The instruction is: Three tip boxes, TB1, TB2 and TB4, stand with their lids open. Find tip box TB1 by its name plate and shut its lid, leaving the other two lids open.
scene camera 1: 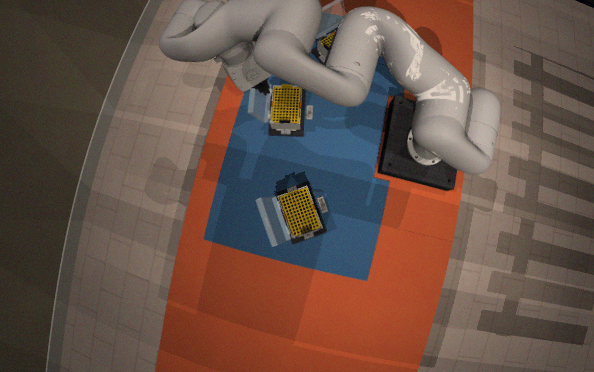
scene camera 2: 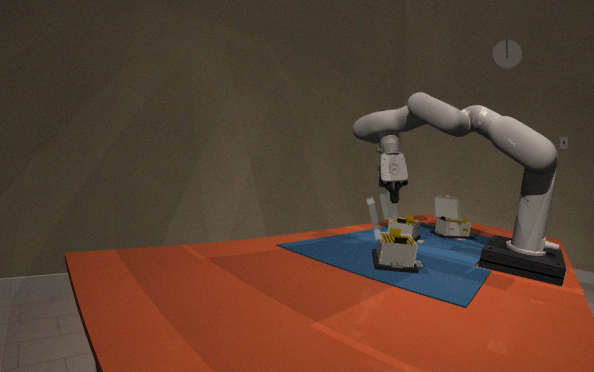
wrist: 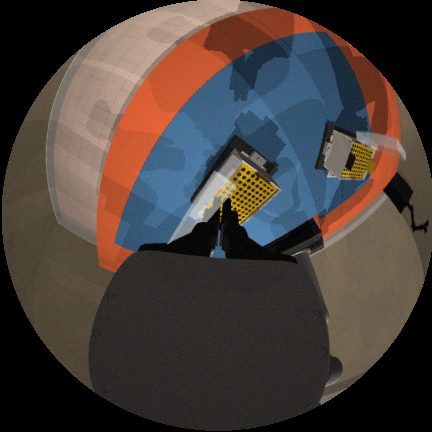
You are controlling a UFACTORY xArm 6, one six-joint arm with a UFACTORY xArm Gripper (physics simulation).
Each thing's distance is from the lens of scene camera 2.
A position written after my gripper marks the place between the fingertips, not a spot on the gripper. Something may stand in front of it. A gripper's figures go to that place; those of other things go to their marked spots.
my gripper [scene camera 2: 394, 203]: 1.11 m
tip box [scene camera 2: 388, 256]: 0.73 m
tip box [scene camera 2: 444, 229]: 1.25 m
